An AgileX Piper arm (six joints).
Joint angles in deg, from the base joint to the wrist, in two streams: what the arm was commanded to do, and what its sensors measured. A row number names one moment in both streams.
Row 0, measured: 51.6, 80.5, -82.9, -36.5, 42.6, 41.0
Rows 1 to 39, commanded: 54.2, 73.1, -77.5, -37.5, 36.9, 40.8; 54.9, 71.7, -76.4, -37.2, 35.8, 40.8; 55.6, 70.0, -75.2, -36.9, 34.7, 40.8; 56.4, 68.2, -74.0, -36.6, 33.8, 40.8; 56.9, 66.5, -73.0, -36.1, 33.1, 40.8; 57.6, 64.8, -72.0, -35.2, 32.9, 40.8; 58.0, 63.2, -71.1, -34.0, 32.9, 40.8; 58.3, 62.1, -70.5, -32.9, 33.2, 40.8; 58.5, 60.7, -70.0, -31.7, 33.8, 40.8; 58.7, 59.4, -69.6, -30.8, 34.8, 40.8; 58.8, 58.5, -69.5, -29.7, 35.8, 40.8; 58.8, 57.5, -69.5, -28.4, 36.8, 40.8; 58.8, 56.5, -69.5, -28.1, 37.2, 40.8; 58.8, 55.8, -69.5, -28.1, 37.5, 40.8; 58.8, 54.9, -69.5, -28.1, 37.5, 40.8; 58.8, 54.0, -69.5, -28.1, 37.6, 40.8; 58.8, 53.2, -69.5, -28.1, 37.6, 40.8; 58.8, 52.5, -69.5, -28.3, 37.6, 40.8; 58.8, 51.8, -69.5, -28.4, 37.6, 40.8; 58.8, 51.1, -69.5, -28.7, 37.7, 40.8; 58.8, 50.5, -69.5, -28.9, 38.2, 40.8; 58.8, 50.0, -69.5, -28.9, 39.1, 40.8; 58.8, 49.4, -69.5, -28.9, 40.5, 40.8; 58.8, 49.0, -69.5, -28.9, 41.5, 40.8; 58.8, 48.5, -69.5, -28.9, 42.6, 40.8; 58.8, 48.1, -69.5, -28.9, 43.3, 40.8; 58.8, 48.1, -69.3, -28.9, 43.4, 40.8; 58.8, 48.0, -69.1, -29.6, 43.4, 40.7; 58.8, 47.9, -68.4, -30.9, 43.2, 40.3; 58.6, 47.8, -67.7, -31.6, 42.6, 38.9; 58.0, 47.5, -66.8, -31.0, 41.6, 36.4; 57.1, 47.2, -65.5, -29.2, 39.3, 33.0; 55.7, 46.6, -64.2, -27.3, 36.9, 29.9; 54.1, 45.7, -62.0, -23.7, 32.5, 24.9; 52.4, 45.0, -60.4, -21.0, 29.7, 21.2; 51.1, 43.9, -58.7, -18.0, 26.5, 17.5; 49.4, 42.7, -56.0, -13.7, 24.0, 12.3; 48.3, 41.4, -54.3, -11.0, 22.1, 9.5; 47.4, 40.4, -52.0, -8.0, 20.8, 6.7
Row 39, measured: 51.5, 44.4, -58.6, -18.7, 29.2, 20.3
